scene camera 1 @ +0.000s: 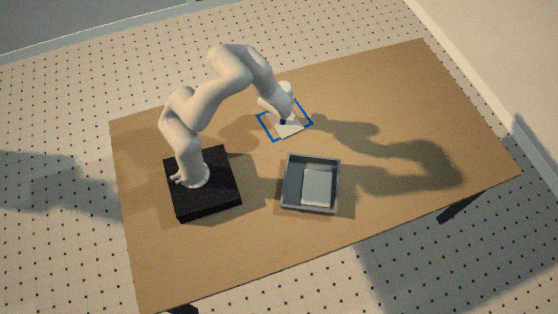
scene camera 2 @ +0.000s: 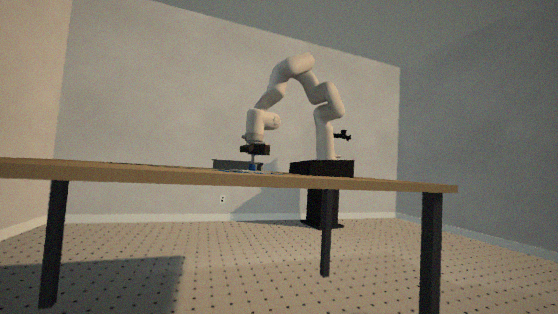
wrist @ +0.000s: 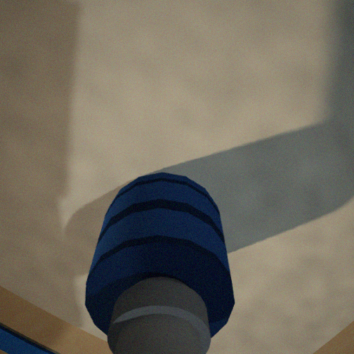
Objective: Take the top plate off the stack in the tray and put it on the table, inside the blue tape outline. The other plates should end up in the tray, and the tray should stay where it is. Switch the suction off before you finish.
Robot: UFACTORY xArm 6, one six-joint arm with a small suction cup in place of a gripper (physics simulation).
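Seen in the pictures: hand at its tool point: (scene camera 1: pixel 282 123); arm's base at its link origin: (scene camera 1: pixel 194 174) (scene camera 2: pixel 325 161).
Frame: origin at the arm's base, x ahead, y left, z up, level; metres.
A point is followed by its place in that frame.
My suction cup (scene camera 1: pixel 283 121) (scene camera 2: pixel 252 167) (wrist: pixel 160 225) is down on the upper face of a pale, thin plate (scene camera 1: pixel 291 131) @[z -0.072, x 0.473, y 0.017 m] (wrist: pixel 200 75) and appears to hold it. The plate is low at the table, mostly within the blue tape outline (scene camera 1: pixel 304 112) @[z -0.078, x 0.584, y 0.081 m] (wrist: pixel 15 340). In scene camera 1 its near edge covers part of the near tape line. Whether it touches the table or hangs slightly above it, I cannot tell. The grey tray (scene camera 1: pixel 310 210) @[z -0.031, x 0.330, y -0.355 m] (scene camera 2: pixel 230 164) @[z -0.051, x 0.480, y -0.169 m] stands apart from the outline. A pale plate (scene camera 1: pixel 316 187) @[z -0.065, x 0.416, y -0.274 m] lies in its right part; any plates beneath are hidden.
The arm's black base (scene camera 1: pixel 220 200) @[z -0.012, x 0.044, y -0.150 m] (scene camera 2: pixel 320 168) @[z -0.043, x 0.106, y 0.086 m] stands on the wooden table (scene camera 1: pixel 400 75) @[z -0.079, x 1.150, y 0.035 m], left of the tray in scene camera 1. The arm reaches over the far side of the outline and hides part of it. Arm shadows fall across the table's right side.
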